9 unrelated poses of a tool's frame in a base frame.
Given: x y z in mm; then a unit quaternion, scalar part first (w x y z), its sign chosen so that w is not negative.
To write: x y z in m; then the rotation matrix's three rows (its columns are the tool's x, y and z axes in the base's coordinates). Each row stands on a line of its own. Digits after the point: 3 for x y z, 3 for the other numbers.
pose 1, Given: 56, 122, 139, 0.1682, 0.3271, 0.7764, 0.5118
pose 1, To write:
0.056, 0.122, 0.139
-0.729, 0.336, 0.596
0.680, 0.262, 0.685
0.074, 0.905, -0.420

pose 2, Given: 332, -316, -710, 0.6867, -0.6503, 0.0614, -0.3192
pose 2, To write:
0.332, -0.316, -0.710
0.789, 0.358, 0.499
-0.518, -0.049, 0.854
0.331, -0.932, 0.147

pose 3, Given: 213, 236, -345, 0.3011, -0.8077, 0.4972, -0.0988
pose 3, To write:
0.213, 0.236, -0.345
0.486, -0.744, 0.459
-0.863, -0.324, 0.388
-0.140, -0.585, -0.799

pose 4, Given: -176, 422, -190, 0.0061, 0.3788, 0.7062, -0.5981
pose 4, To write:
-0.176, 0.422, -0.190
-0.713, 0.542, -0.445
0.528, -0.002, -0.849
-0.462, -0.840, -0.284

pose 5, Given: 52, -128, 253, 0.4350, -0.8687, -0.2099, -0.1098
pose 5, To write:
0.052, -0.128, 0.253
0.888, 0.460, 0.008
0.269, -0.533, 0.802
0.373, -0.710, -0.597

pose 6, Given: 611, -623, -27, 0.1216, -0.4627, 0.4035, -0.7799
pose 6, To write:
0.611, -0.623, -0.027
-0.542, -0.184, 0.820
-0.563, -0.645, -0.517
0.624, -0.742, 0.246

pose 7, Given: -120, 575, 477, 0.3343, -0.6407, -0.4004, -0.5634
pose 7, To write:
-0.120, 0.575, 0.477
0.045, 0.890, 0.454
0.136, -0.456, 0.880
0.990, 0.023, -0.142

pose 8, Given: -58, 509, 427, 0.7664, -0.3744, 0.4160, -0.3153
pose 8, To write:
-0.058, 0.509, 0.427
0.455, 0.172, 0.874
-0.795, 0.521, 0.312
-0.402, -0.836, 0.374

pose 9, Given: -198, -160, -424, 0.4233, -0.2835, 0.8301, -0.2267
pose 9, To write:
-0.198, -0.160, -0.424
-0.481, -0.279, 0.831
-0.663, 0.736, -0.136
-0.574, -0.616, -0.539

